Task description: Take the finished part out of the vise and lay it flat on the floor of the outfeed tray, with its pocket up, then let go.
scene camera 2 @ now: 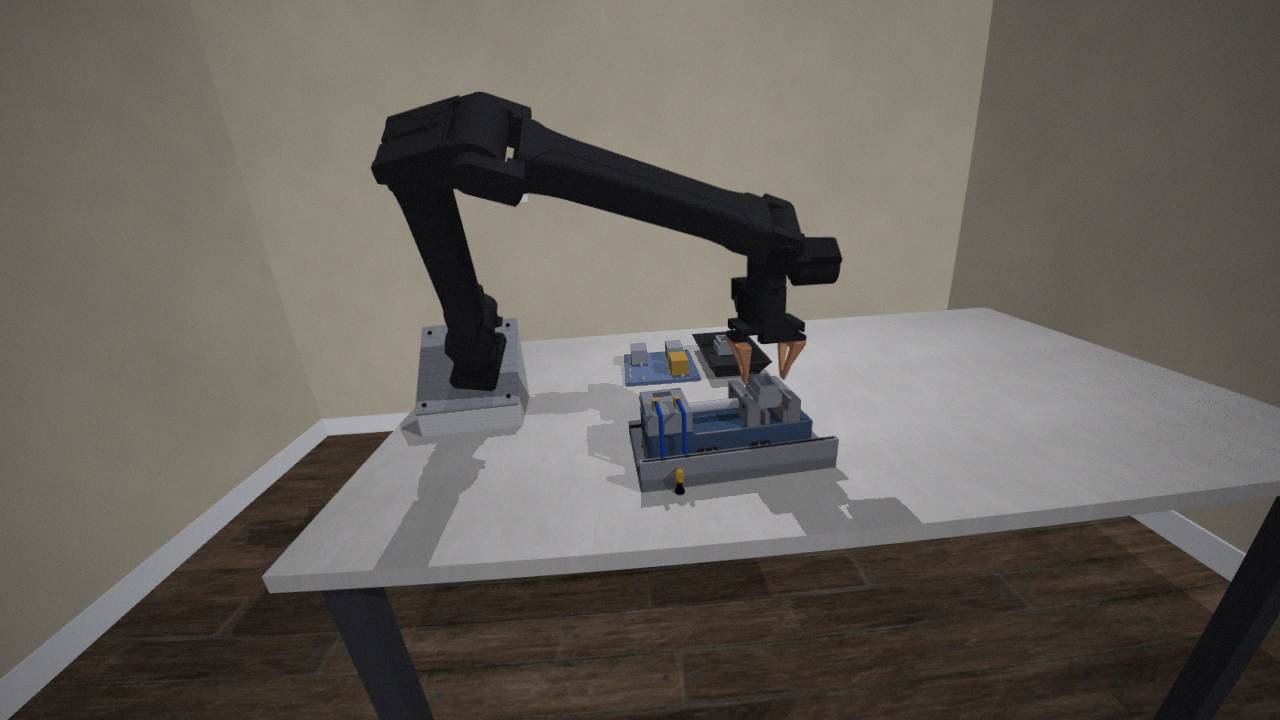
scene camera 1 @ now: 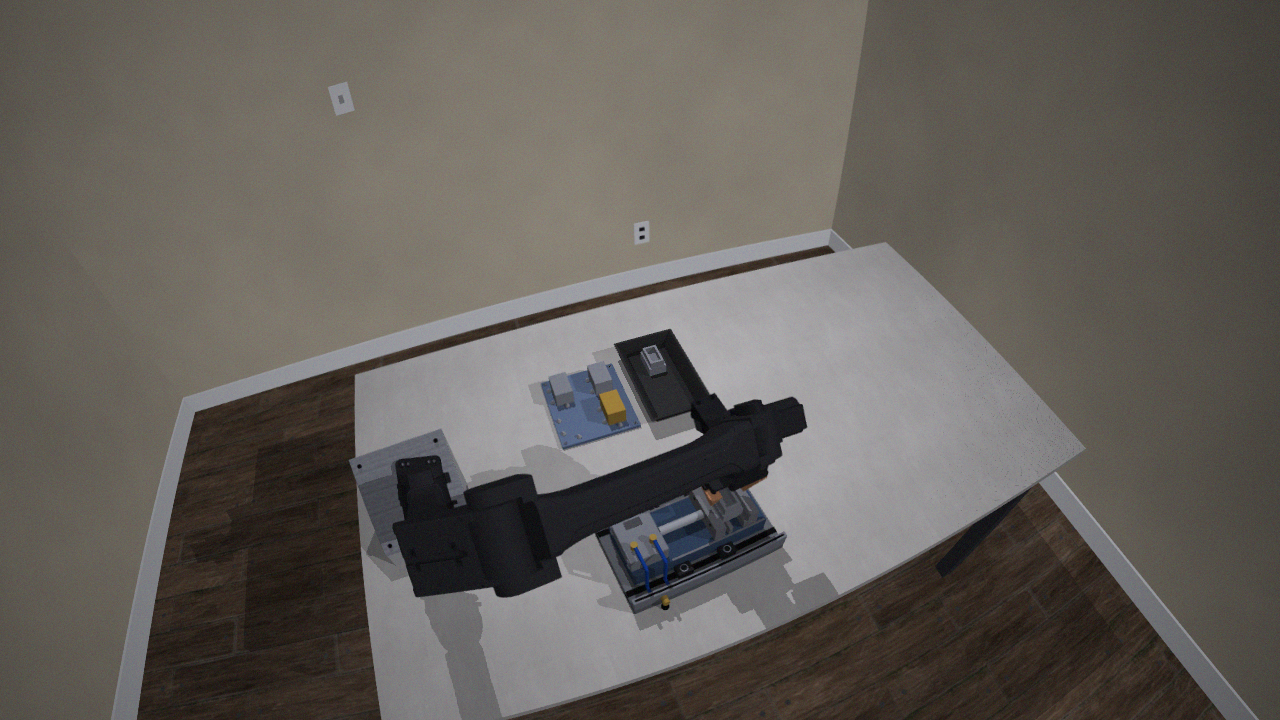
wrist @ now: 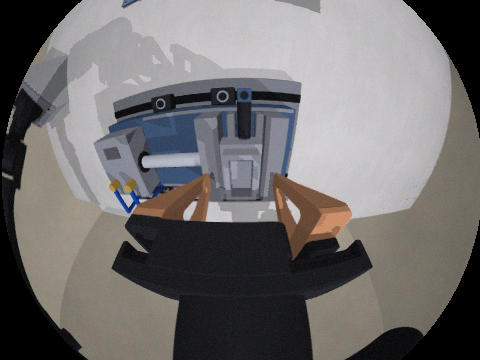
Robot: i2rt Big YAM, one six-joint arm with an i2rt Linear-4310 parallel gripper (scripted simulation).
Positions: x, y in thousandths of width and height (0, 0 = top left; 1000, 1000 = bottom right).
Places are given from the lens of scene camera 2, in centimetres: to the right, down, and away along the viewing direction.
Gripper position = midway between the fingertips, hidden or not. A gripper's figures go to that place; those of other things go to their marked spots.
gripper (scene camera 2: 596, 528): 20, 3, 73
blue fixture plate (scene camera 2: 511, 517): 3, 3, 107
